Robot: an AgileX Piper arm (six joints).
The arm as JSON. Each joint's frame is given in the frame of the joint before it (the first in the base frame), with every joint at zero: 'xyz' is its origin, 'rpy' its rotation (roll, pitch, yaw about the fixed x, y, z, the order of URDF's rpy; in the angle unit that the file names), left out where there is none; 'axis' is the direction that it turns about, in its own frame. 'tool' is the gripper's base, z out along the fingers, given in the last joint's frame.
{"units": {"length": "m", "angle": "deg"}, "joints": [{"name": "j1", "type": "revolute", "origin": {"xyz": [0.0, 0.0, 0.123]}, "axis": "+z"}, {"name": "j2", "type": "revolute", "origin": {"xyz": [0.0, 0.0, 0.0], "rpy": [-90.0, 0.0, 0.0]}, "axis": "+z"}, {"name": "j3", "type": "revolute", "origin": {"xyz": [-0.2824, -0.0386, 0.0]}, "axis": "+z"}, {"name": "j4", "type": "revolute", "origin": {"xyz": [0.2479, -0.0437, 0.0], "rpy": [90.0, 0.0, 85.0]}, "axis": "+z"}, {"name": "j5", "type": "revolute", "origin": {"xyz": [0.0, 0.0, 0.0], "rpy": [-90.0, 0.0, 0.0]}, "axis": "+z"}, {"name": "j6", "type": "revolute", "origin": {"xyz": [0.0, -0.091, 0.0], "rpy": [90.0, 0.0, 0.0]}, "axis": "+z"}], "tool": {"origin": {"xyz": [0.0, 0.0, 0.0]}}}
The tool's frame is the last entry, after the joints.
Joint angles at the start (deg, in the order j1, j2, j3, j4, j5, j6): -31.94 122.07 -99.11 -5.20 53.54 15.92
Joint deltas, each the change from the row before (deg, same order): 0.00 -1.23 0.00 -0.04 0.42 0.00; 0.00 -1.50 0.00 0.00 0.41 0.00; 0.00 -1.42 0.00 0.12 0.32 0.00; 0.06 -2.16 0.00 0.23 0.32 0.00; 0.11 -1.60 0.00 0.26 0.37 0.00; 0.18 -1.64 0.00 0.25 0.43 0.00; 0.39 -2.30 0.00 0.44 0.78 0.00; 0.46 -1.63 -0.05 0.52 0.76 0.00
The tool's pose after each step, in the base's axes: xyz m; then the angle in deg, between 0 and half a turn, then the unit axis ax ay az. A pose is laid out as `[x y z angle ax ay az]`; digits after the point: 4 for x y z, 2 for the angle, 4 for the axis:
[0.3822 -0.2462 0.2089 161.56 0.3859 0.9203 -0.0647]
[0.3796 -0.2446 0.2206 160.49 0.3864 0.9199 -0.0665]
[0.3771 -0.2429 0.2315 159.39 0.3874 0.9195 -0.0673]
[0.3734 -0.2397 0.2481 157.55 0.3884 0.9190 -0.0682]
[0.3704 -0.2365 0.2602 156.29 0.3889 0.9188 -0.0678]
[0.3673 -0.2326 0.2724 155.05 0.3889 0.9188 -0.0672]
[0.3628 -0.2258 0.2891 153.47 0.3879 0.9194 -0.0652]
[0.3598 -0.2193 0.3008 152.46 0.3863 0.9203 -0.0612]

